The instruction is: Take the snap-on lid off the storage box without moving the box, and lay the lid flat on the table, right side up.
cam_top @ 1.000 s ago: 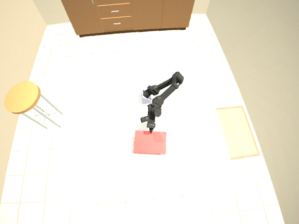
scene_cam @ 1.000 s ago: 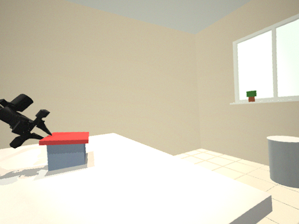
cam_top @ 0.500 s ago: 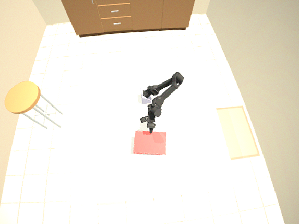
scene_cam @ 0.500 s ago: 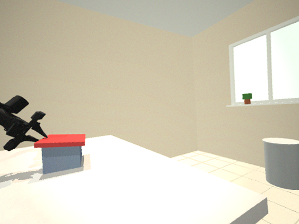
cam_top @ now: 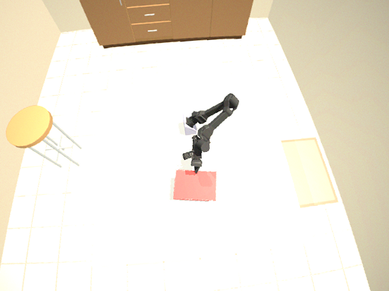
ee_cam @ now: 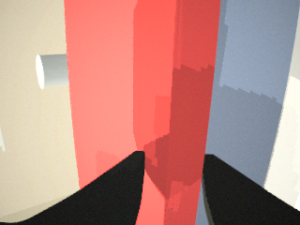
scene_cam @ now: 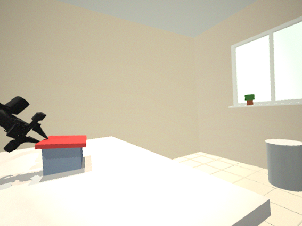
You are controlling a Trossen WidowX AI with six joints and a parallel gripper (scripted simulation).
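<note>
The red lid lies 8 cm ahead of my gripper tip. The rest, counted from my gripper tip: storage box (7 cm ahead, 6 cm below).
</note>
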